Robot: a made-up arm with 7 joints.
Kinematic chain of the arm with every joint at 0, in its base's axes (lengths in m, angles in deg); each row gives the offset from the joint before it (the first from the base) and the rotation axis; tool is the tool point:
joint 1: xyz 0 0 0.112 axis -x
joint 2: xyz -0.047 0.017 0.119 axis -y
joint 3: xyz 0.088 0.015 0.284 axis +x
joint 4: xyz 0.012 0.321 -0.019 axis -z
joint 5: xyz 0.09 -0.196 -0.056 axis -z
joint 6: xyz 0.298 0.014 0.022 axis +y
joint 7: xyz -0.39 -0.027 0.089 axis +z
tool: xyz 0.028 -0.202 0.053
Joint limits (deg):
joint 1: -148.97..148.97
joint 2: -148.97..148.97
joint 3: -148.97..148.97
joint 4: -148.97..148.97
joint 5: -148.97..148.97
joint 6: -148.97..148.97
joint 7: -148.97..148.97
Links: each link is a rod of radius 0.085 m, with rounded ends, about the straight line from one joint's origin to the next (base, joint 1, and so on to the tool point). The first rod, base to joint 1, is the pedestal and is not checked.
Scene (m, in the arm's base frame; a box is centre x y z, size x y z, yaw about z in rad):
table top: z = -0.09
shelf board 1: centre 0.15 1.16 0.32 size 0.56 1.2 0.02 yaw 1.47
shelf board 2: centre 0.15 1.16 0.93 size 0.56 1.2 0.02 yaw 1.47
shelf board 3: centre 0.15 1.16 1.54 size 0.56 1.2 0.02 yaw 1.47
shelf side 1: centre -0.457 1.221 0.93 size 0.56 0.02 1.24 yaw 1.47
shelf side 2: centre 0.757 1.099 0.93 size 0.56 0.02 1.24 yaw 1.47
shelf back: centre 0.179 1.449 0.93 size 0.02 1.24 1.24 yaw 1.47
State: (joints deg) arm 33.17 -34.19 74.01 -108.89 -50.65 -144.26 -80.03
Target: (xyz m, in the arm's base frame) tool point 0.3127 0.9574 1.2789
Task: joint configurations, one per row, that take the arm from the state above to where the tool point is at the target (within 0.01 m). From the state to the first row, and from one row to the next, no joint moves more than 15 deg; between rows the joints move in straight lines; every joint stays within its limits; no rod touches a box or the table.
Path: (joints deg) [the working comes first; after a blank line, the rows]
Joints at the target: 20.53 -20.79 91.02 -102.64 -27.30 -148.97 -77.64
Straight joint move there: touches shelf board 2.

1: 25.09 -46.14 77.40 -116.39 -64.37 -145.83 -82.62
2: 17.01 -58.09 80.78 -123.89 -78.09 -147.40 -85.20
3: 8.92 -70.04 84.17 -131.40 -91.80 -148.97 -87.79
4: 8.35 -58.27 87.99 -124.90 -77.38 -146.96 -85.59
5: 7.78 -46.49 91.82 -118.41 -62.95 -144.94 -83.40
6: 7.20 -34.71 95.64 -111.92 -48.53 -142.93 -81.20
7: 13.87 -27.75 93.33 -107.28 -37.91 -145.95 -79.42
8: 20.53 -20.79 91.02 -102.64 -27.30 -148.97 -77.64

